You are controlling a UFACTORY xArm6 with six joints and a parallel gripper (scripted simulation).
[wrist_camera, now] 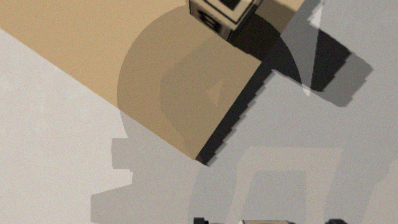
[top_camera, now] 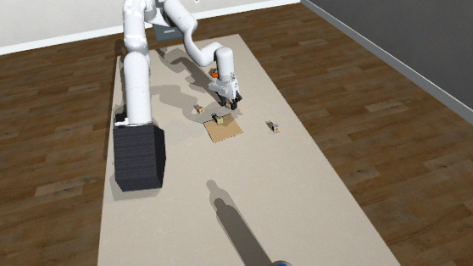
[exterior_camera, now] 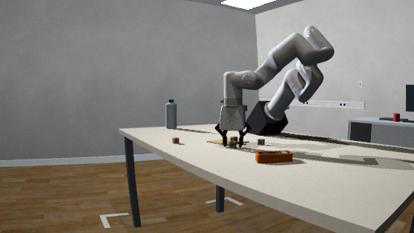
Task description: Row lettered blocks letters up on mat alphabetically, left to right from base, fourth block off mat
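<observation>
My gripper is now 140 mm to the left of the thin mat, 60 mm past it and 20 mm above it. The rest, counted from my hand: grey bottle: 830 mm to the right, 70 mm above, 50 mm behind.
</observation>
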